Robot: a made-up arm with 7 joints. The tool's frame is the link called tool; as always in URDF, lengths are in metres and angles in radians.
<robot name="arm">
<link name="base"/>
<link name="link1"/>
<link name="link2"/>
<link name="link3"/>
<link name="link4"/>
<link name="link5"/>
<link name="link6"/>
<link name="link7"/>
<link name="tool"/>
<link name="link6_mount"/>
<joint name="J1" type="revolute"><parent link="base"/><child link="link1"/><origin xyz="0 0 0"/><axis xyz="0 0.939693 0.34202"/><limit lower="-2.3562" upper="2.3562"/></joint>
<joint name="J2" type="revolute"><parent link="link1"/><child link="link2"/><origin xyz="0 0 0"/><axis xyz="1 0 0"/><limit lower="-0.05" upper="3.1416"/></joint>
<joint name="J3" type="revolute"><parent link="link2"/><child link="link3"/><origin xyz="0 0 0"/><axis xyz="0 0 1"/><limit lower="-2.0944" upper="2.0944"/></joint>
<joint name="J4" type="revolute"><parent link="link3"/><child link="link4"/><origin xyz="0.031 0 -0.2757"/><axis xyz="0 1 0"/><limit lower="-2.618" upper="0.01"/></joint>
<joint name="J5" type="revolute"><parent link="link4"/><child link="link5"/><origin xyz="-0.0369 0 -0.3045"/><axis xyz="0 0 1"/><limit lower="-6.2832" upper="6.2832"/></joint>
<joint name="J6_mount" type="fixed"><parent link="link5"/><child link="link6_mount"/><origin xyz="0 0 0"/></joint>
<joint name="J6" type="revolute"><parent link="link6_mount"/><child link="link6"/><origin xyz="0 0 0"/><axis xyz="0 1 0"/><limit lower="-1.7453" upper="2.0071"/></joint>
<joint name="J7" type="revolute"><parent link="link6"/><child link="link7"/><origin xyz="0 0 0"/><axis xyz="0 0 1"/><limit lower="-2.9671" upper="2.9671"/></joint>
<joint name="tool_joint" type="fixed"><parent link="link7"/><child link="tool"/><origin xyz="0 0 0"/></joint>
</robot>
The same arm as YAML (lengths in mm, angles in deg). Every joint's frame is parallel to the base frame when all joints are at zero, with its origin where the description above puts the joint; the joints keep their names.
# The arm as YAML. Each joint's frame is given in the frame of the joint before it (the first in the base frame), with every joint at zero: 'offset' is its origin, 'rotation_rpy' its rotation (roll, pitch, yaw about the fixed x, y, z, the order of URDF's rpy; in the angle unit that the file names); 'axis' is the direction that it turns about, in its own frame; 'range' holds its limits. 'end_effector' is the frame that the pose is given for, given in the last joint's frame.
length_unit: mm
angle_unit: deg
chain:
  - id: J1
    offset: [0.0, 0.0, 0.0]
    rotation_rpy: [0.0, 0.0, 0.0]
    axis: [0.0, 0.9397, 0.342]
    range: [-135.0, 135.0]
  - id: J2
    offset: [0.0, 0.0, 0.0]
    rotation_rpy: [0.0, 0.0, 0.0]
    axis: [1.0, 0.0, 0.0]
    range: [-2.86, 180.0]
  - id: J3
    offset: [0.0, 0.0, 0.0]
    rotation_rpy: [0.0, 0.0, 0.0]
    axis: [0.0, 0.0, 1.0]
    range: [-120.0, 120.0]
  - id: J4
    offset: [31.0, 0.0, -275.7]
    rotation_rpy: [0.0, 0.0, 0.0]
    axis: [0.0, 1.0, 0.0]
    range: [-150.0, 0.57]
  - id: J5
    offset: [-36.9, 0.0, -304.5]
    rotation_rpy: [0.0, 0.0, 0.0]
    axis: [0.0, 0.0, 1.0]
    range: [-360.0, 360.0]
  - id: J6
    offset: [0.0, 0.0, 0.0]
    rotation_rpy: [0.0, 0.0, 0.0]
    axis: [0.0, 1.0, 0.0]
    range: [-100.0, 115.0]
  - id: J7
    offset: [0.0, 0.0, 0.0]
    rotation_rpy: [0.0, 0.0, 0.0]
    axis: [0.0, 0.0, 1.0]
    range: [-170.0, 170.0]
end_effector:
  offset: [0.0, 0.0, 0.0]
  rotation_rpy: [0.0, 0.0, 0.0]

